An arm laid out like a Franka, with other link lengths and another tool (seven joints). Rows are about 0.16 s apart.
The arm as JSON. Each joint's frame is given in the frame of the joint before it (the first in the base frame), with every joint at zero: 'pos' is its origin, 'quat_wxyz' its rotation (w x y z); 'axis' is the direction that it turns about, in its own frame. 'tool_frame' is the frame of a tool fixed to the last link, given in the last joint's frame.
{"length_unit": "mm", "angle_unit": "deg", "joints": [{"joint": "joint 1", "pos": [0.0, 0.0, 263.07], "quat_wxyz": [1.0, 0.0, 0.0, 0.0], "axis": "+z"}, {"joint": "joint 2", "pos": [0.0, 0.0, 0.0], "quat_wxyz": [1.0, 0.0, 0.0, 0.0], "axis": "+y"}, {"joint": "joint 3", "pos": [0.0, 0.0, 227.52], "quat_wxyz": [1.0, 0.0, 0.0, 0.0], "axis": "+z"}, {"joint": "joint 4", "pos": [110.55, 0.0, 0.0], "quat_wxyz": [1.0, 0.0, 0.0, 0.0], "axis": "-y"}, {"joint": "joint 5", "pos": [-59.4, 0.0, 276.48], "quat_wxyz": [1.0, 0.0, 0.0, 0.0], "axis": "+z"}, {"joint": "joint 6", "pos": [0.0, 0.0, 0.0], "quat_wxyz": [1.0, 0.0, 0.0, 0.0], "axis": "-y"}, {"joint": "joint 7", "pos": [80.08, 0.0, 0.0], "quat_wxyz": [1.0, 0.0, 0.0, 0.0], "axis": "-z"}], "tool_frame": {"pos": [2.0, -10.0, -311.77], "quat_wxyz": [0.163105, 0.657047, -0.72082, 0.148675]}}
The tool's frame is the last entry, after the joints.
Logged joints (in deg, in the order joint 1, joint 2, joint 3, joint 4, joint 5, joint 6, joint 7), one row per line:
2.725, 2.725, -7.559, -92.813, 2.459, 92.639, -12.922
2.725, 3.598, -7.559, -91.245, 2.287, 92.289, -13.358
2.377, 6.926, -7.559, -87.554, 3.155, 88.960, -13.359
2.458, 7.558, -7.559, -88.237, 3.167, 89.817, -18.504
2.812, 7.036, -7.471, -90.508, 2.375, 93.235, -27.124
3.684, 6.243, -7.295, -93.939, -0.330, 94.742, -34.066
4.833, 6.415, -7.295, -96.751, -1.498, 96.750, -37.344
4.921, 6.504, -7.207, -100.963, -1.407, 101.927, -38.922
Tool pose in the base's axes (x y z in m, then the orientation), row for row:
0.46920, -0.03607, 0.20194, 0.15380, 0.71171, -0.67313, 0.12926
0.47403, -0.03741, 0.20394, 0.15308, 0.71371, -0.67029, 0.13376
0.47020, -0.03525, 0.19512, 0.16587, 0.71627, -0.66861, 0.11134
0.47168, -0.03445, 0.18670, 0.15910, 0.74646, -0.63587, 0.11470
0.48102, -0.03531, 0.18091, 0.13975, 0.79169, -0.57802, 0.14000
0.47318, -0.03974, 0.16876, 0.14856, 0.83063, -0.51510, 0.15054
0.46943, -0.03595, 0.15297, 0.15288, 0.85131, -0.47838, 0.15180
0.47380, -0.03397, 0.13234, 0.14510, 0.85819, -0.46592, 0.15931
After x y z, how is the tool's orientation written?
As a quaternion, w x y z.
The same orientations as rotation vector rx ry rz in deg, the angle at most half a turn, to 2 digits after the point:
116.91, -110.57, 21.23
117.28, -110.15, 21.98
116.87, -109.09, 18.17
122.25, -104.14, 18.79
131.07, -95.70, 23.18
136.84, -84.86, 24.80
139.91, -78.62, 24.95
141.65, -76.90, 26.30

